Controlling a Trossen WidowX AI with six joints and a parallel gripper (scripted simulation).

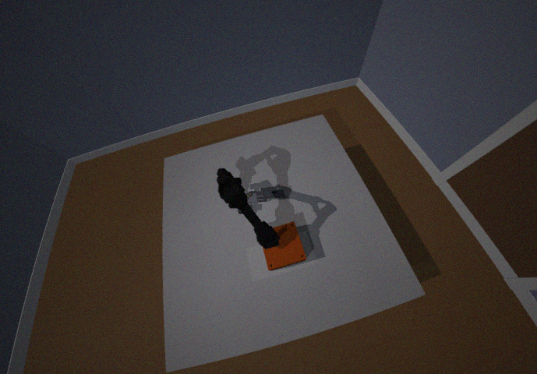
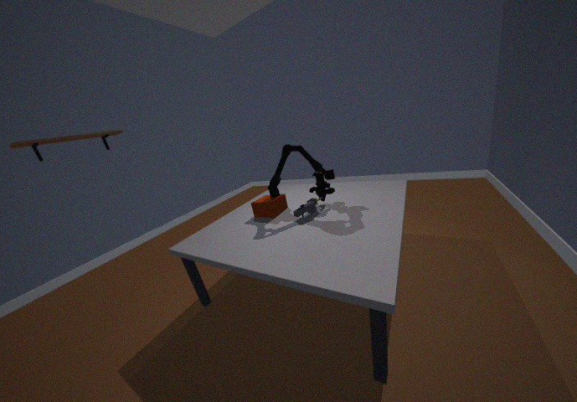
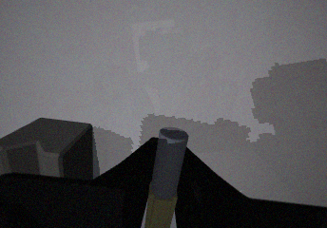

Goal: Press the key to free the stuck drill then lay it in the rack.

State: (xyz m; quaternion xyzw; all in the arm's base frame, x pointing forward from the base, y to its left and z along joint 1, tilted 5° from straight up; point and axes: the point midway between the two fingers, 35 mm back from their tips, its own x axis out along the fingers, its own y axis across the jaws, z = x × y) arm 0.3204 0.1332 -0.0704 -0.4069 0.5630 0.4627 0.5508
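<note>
Now: the drill 40 mm to the right of my gripper tip, 30 mm above it and 10 mm behind it. From my gripper tip the other things lie so: dark key: 220 mm to the right, 60 mm behind, 30 mm above.
</note>
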